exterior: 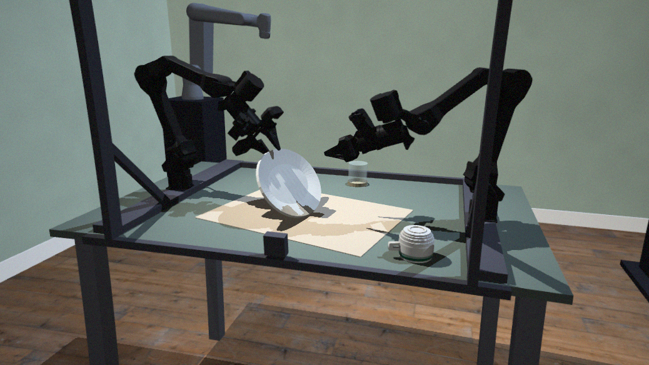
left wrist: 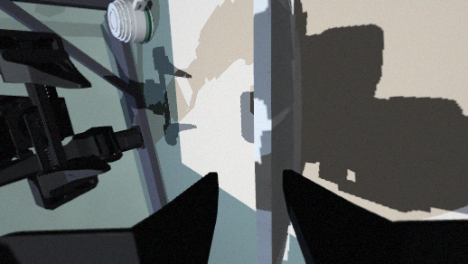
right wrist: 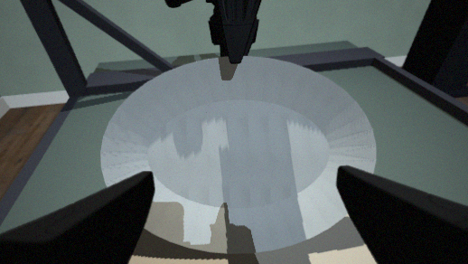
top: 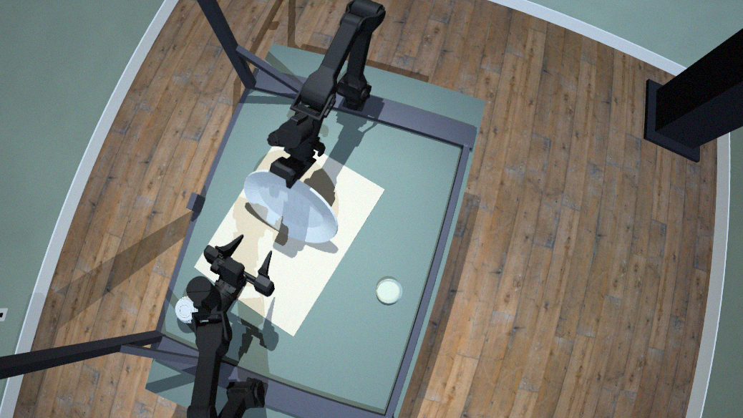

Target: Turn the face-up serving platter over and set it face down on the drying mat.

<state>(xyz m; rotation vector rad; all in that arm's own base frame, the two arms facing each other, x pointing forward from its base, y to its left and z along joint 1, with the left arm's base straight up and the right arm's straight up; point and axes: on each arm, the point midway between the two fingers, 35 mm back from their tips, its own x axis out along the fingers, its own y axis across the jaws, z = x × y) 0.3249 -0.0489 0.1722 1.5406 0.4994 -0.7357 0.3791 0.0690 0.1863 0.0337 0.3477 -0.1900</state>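
Note:
Now: the white oval serving platter 110 mm below my left hand, 60 mm to the right of it and 10 mm behind it. Also, from my left hand: cream drying mat 200 mm below, 120 mm to the right, 20 mm behind; white ribbed mug 450 mm to the right, 210 mm behind, 160 mm below.
Right now my right hand is 30 mm short of the white oval serving platter, 160 mm to the right of it and 120 mm above it. The rest, counted from my right hand: cream drying mat: 20 mm ahead, 100 mm to the left, 210 mm below; then white ribbed mug: 180 mm behind, 220 mm to the right, 170 mm below.

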